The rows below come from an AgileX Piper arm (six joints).
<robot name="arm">
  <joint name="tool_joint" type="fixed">
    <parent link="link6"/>
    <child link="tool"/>
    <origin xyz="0 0 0" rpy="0 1.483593 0"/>
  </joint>
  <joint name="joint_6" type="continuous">
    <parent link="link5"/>
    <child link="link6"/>
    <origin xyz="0.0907 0 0.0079" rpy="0 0 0"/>
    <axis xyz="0.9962 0 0.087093"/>
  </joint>
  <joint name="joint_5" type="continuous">
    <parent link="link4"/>
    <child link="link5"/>
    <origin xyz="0 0 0" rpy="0 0 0"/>
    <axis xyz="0 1 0"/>
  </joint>
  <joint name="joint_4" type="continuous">
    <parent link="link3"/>
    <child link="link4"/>
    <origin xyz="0.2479 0 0.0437" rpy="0 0 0"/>
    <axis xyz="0.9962 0 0.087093"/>
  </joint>
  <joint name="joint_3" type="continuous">
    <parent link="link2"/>
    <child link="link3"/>
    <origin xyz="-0.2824 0 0.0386" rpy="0 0 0"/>
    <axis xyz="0 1 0"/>
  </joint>
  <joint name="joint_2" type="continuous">
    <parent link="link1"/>
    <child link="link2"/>
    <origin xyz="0 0 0" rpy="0 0 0"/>
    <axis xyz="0 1 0"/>
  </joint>
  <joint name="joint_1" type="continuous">
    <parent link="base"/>
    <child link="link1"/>
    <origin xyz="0 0 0.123" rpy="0 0 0"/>
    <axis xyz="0 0 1"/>
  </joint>
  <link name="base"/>
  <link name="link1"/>
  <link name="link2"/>
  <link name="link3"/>
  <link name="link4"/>
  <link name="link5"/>
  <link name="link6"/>
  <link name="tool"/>
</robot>
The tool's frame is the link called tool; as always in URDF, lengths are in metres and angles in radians. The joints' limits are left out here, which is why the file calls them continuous.
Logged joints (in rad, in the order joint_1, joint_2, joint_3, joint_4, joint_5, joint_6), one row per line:
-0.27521 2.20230 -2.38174 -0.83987 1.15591 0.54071
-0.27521 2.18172 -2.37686 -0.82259 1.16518 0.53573
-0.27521 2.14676 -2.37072 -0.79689 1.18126 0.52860
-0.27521 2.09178 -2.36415 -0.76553 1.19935 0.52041
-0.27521 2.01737 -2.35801 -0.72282 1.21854 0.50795
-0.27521 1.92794 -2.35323 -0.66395 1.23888 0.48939
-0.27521 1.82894 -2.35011 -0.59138 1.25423 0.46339
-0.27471 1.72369 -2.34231 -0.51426 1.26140 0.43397
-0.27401 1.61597 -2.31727 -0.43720 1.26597 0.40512
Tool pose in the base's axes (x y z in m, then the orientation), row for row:
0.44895 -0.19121 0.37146 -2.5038 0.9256 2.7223
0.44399 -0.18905 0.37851 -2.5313 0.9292 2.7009
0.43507 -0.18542 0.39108 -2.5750 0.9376 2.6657
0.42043 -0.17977 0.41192 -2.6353 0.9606 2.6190
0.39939 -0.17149 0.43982 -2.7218 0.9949 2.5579
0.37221 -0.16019 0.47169 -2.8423 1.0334 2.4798
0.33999 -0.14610 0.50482 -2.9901 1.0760 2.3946
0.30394 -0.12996 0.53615 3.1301 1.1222 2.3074
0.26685 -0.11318 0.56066 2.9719 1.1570 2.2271
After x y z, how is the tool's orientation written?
As angles about the fixed x, y, z axes (roll, pitch, yaw), in radians.
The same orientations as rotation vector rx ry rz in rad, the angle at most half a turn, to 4 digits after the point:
0.8102 2.0710 -0.9365
0.8197 2.0708 -0.9172
0.8357 2.0664 -0.8871
0.8540 2.0468 -0.8451
0.8688 2.0154 -0.7854
0.8748 1.9782 -0.7051
0.8610 1.9345 -0.6100
0.8269 1.8845 -0.5131
0.7833 1.8436 -0.4240

